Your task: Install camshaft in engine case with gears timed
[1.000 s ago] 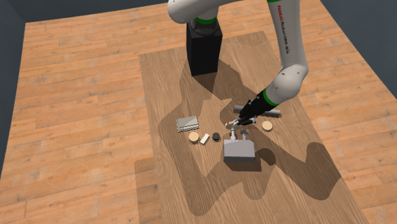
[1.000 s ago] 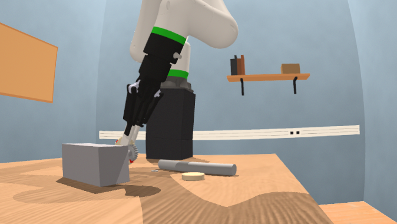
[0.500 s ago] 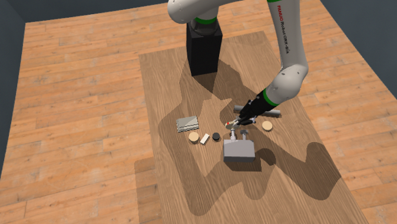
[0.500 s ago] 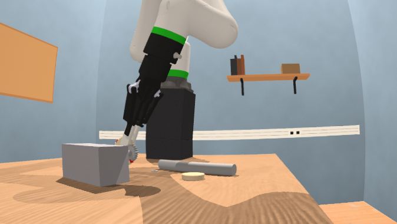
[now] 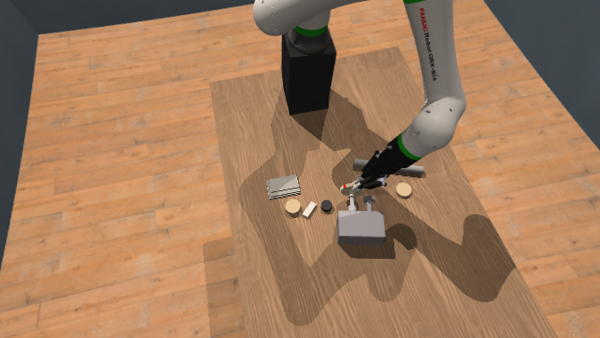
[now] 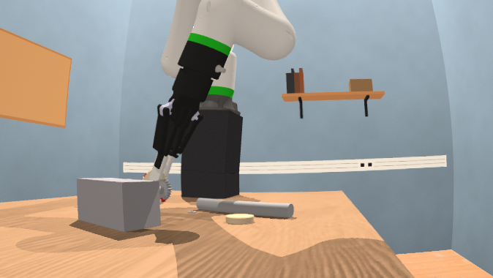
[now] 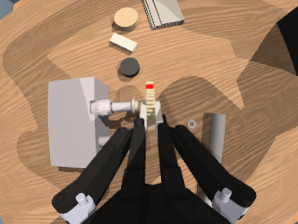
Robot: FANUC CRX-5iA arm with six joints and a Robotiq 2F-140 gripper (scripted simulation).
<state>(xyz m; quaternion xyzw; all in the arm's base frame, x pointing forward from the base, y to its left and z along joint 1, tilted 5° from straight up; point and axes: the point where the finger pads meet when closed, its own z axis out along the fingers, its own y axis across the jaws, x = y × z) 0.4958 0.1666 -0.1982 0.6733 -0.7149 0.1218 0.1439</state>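
My gripper is now 40 mm short of the crank gear, 40 mm above it and 30 mm to the right of it. Also, from my hand: white block (170 mm to the right, 100 mm below, 40 mm ahead); long grey rod (130 mm to the left, 120 mm behind, 90 mm below); black disc (110 mm to the right, 100 mm below, 30 mm ahead).
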